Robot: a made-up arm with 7 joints.
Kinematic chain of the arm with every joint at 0, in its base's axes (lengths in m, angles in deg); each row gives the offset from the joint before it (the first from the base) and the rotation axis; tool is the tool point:
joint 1: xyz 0 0 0 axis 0 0.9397 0.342
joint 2: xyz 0 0 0 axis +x
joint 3: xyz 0 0 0 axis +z
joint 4: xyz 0.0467 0 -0.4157 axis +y
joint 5: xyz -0.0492 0 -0.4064 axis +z
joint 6: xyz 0 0 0 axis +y
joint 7: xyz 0 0 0 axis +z
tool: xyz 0 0 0
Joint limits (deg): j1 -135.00..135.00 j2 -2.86..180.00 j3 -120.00..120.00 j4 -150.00..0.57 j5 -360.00..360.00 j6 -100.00..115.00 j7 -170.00..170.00
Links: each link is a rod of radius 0.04 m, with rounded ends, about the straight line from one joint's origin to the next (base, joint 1, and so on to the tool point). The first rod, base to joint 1, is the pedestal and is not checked.
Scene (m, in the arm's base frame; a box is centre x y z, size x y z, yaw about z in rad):
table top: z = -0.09
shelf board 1: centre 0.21 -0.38 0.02 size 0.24 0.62 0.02 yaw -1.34
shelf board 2: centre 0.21 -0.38 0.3 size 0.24 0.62 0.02 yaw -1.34
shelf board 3: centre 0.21 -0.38 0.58 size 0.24 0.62 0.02 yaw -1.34
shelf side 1: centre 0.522 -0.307 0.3 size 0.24 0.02 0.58 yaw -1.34
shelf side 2: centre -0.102 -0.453 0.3 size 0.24 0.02 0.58 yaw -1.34
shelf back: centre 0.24 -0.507 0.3 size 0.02 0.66 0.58 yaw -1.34
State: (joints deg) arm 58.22 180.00 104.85 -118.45 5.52 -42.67 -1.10
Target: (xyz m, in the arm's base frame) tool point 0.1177 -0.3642 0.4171
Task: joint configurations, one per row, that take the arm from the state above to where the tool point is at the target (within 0.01 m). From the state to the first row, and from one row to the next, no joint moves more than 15 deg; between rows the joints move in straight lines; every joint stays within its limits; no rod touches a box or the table.
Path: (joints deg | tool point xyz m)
1: 59.49 166.39 105.60 -128.87 5.52 -42.67 -1.10 | 0.2699 -0.2900 0.1946
2: 60.75 152.77 106.36 -139.30 5.52 -42.67 -1.10 | 0.2492 -0.2036 0.1943
3: 62.02 139.16 107.11 -149.72 5.52 -42.67 -1.10 | 0.2147 -0.1277 0.1792
4: 48.56 140.34 113.56 -138.55 5.52 -42.67 -1.10 | 0.1702 -0.1526 0.3045
5: 35.09 141.51 120.00 -127.39 5.52 -42.67 -1.10 | 0.0686 -0.1555 0.4171
6: 36.05 152.35 120.00 -120.59 5.52 -42.67 -1.10 | 0.0880 -0.2205 0.4295
7: 37.00 163.19 120.00 -113.80 5.52 -42.67 -1.10 | 0.1048 -0.2907 0.4298
8: 37.95 174.03 120.00 -107.01 5.52 -42.67 -1.10 | 0.1177 -0.3642 0.4171

